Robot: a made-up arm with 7 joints.
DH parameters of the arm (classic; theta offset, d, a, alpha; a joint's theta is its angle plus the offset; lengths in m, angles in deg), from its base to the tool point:
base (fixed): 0 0 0 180
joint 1: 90 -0.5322 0.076 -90
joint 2: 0 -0.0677 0.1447 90
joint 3: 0 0.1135 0.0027 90
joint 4: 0 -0.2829 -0.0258 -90
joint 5: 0 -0.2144 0.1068 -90
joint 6: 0 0.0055 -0.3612 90
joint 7: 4.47 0 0.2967 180
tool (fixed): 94.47 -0.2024 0 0
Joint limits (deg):
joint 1: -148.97..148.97
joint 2: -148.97..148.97
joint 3: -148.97..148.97
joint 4: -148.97..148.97
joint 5: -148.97..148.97
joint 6: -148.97..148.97
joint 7: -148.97..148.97
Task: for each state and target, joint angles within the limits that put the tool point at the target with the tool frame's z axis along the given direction. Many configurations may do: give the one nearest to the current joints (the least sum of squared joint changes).
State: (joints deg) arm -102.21 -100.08 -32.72 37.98 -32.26 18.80 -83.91
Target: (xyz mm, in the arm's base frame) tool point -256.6 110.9 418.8 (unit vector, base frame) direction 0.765 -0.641 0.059
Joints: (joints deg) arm -96.65 -94.89 -71.98 24.88 -6.82 71.95 -85.67
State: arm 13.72 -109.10 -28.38 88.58 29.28 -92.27 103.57
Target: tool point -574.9 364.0 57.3 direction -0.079 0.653 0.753
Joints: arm 8.67 -122.77 14.03 97.16 14.09 -96.87 82.37
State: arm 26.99 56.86 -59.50 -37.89 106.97 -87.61 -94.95
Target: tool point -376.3 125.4 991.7 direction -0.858 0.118 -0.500
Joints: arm 20.93 37.61 -34.27 -46.55 142.07 -85.42 -81.34
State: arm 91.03 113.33 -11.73 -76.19 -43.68 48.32 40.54
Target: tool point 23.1 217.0 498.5 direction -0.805 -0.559 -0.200
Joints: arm 71.59 123.08 28.27 -58.70 -4.72 74.25 -2.84
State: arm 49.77 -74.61 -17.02 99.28 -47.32 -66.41 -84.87
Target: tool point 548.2 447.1 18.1 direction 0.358 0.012 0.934
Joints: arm 34.03 -119.49 -22.70 136.47 -32.92 -84.71 -117.73
